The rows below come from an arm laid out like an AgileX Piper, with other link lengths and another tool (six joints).
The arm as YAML. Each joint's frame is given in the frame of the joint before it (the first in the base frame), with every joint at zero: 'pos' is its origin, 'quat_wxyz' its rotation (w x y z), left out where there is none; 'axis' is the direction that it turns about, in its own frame. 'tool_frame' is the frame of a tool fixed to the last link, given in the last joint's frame.
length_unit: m
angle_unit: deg
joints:
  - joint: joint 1
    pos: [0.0, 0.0, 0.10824]
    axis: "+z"
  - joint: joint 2
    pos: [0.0, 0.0, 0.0]
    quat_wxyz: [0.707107, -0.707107, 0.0, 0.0]
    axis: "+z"
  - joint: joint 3
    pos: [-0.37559, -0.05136, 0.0]
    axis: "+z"
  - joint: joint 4
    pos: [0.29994, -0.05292, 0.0]
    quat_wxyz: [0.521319, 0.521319, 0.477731, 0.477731]
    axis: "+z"
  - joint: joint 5
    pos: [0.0, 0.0, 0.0]
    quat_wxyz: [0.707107, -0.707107, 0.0, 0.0]
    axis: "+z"
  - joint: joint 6
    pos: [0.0, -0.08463, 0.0]
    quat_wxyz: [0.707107, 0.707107, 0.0, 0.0]
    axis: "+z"
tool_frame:
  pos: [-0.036, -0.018, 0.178]
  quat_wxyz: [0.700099, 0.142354, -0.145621, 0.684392]
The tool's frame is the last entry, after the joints.
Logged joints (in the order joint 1, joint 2, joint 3, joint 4, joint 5, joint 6), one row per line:
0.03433, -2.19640, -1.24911, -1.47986, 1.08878, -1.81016
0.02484, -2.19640, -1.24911, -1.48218, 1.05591, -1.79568
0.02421, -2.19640, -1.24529, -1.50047, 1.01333, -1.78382
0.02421, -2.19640, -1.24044, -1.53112, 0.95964, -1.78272
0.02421, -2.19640, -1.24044, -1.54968, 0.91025, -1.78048
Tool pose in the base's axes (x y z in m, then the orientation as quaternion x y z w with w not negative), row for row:
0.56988, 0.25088, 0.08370, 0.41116, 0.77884, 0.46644, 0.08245
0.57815, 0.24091, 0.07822, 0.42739, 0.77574, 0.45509, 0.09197
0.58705, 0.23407, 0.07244, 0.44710, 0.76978, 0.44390, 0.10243
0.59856, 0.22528, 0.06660, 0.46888, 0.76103, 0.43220, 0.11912
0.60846, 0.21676, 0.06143, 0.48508, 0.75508, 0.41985, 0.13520
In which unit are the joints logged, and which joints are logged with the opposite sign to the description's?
The joints are logged in radians. Opposite sign: joint 2, joint 4.
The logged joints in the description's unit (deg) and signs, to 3 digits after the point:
1.967, 125.844, -71.569, 84.790, 62.382, -103.715
1.423, 125.844, -71.569, 84.923, 60.499, -102.885
1.387, 125.844, -71.350, 85.971, 58.060, -102.205
1.387, 125.844, -71.072, 87.727, 54.983, -102.142
1.387, 125.844, -71.072, 88.790, 52.153, -102.014

